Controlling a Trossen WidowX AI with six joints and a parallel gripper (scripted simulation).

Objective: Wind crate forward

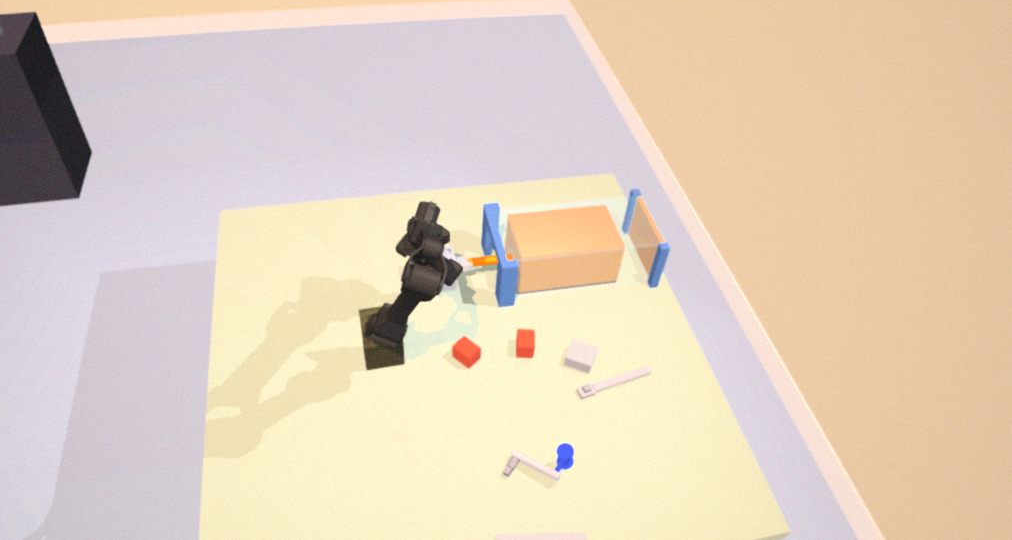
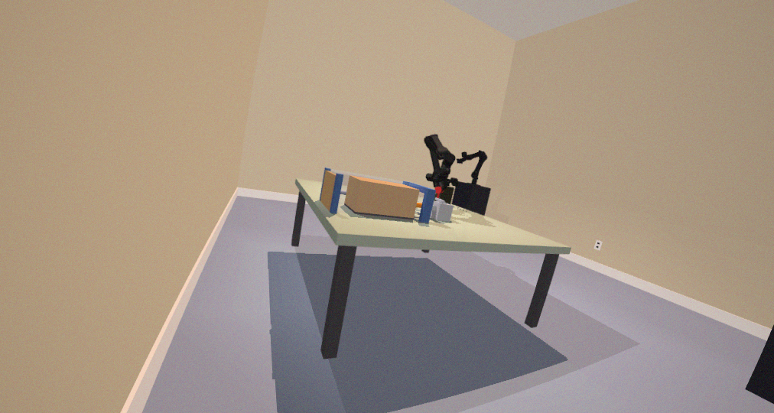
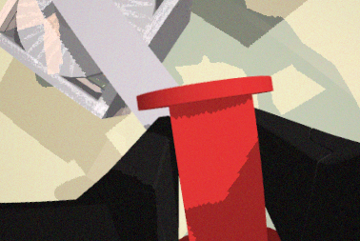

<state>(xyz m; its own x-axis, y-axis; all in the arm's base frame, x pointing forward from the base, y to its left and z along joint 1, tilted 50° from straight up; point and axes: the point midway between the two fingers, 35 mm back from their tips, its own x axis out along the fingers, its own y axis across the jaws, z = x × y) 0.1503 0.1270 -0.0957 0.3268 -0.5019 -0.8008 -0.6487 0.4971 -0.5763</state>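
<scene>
The red-knobbed handle lies 30 mm below my gripper tip and 20 mm to the left of it. Round my gripper tip: winch: 100 mm below, 80 mm to the left; then red spool grip: 10 mm to the right, 10 mm behind; then blue steel frame: 180 mm ahead, 80 mm to the left, 30 mm below.
</scene>
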